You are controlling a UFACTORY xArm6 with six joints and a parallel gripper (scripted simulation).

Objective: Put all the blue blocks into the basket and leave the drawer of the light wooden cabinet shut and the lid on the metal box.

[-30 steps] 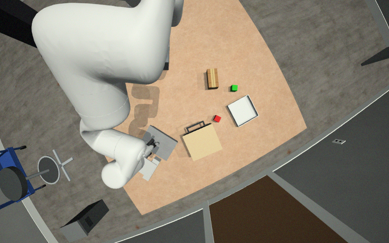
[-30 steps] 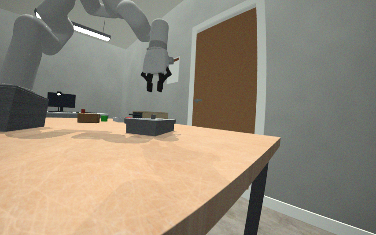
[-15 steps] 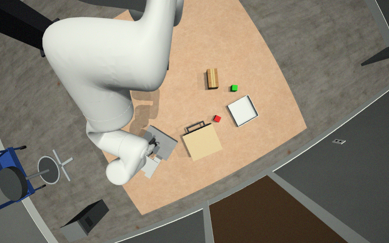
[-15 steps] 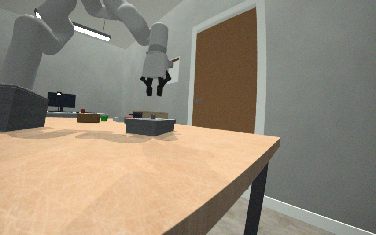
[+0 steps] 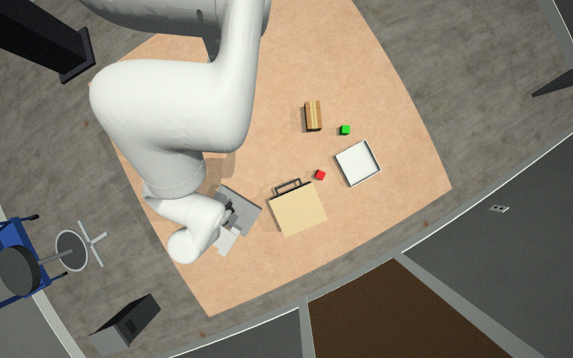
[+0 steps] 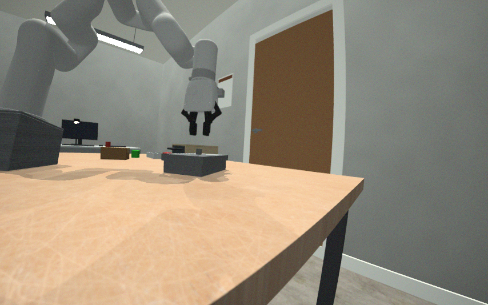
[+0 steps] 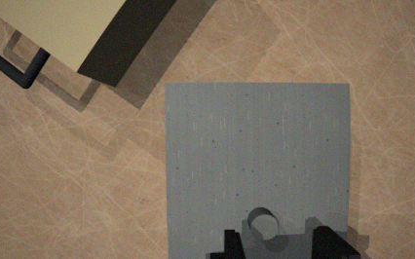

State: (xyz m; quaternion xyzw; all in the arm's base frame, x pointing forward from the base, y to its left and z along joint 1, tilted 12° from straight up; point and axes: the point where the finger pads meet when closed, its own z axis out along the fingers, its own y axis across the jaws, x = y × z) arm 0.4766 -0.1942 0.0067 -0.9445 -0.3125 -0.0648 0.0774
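The metal box is 11 cm below my hand. Round my hand: light wooden cabinet (24 cm to the left, 9 cm below, 8 cm ahead); then small brown box (43 cm to the left, 23 cm behind, 10 cm below); then red block (37 cm to the left, 11 cm below, 1 cm behind).
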